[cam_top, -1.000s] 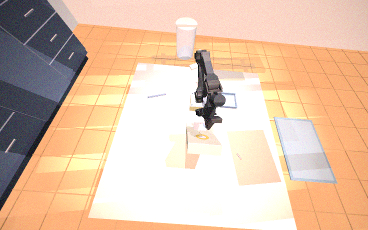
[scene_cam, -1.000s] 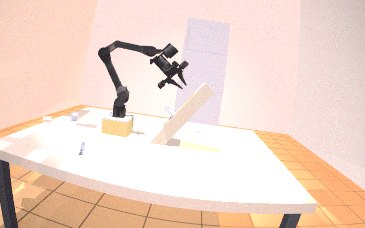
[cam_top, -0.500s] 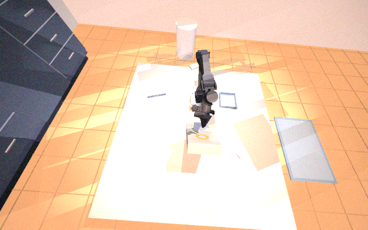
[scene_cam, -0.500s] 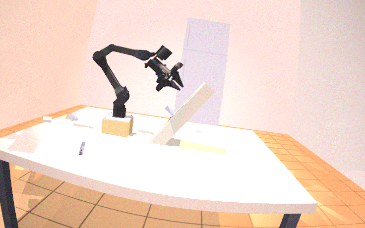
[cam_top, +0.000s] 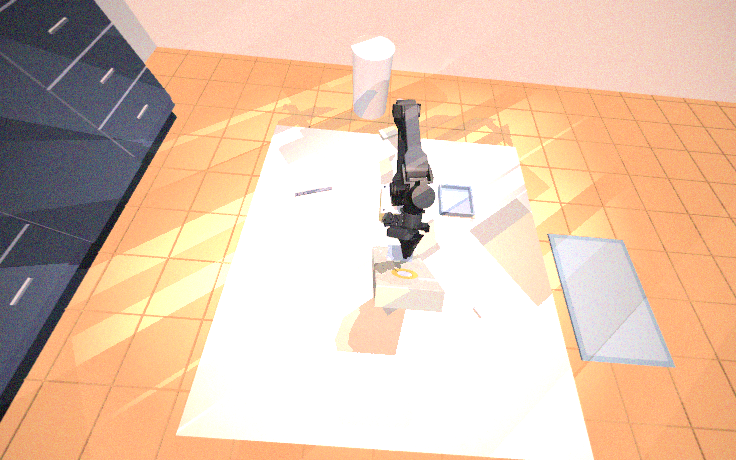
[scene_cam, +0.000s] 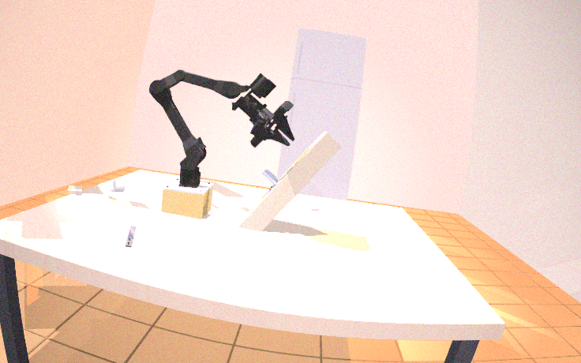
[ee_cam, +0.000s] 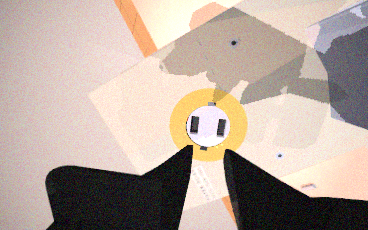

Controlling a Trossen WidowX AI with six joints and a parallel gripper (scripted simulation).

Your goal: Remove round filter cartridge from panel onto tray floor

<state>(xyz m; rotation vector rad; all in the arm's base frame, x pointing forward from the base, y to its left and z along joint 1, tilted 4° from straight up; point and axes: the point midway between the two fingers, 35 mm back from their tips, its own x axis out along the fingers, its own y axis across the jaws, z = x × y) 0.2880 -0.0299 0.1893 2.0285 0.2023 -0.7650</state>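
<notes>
The round white filter cartridge is 5 cm ahead of my gripper tip, 4 cm below it and 1 cm to the right of it. The rest, counted from my gripper tip: cream service panel: 12 cm below, 1 cm ahead; then blue tray: 33 cm to the left, 33 cm behind, 25 cm below.
</notes>
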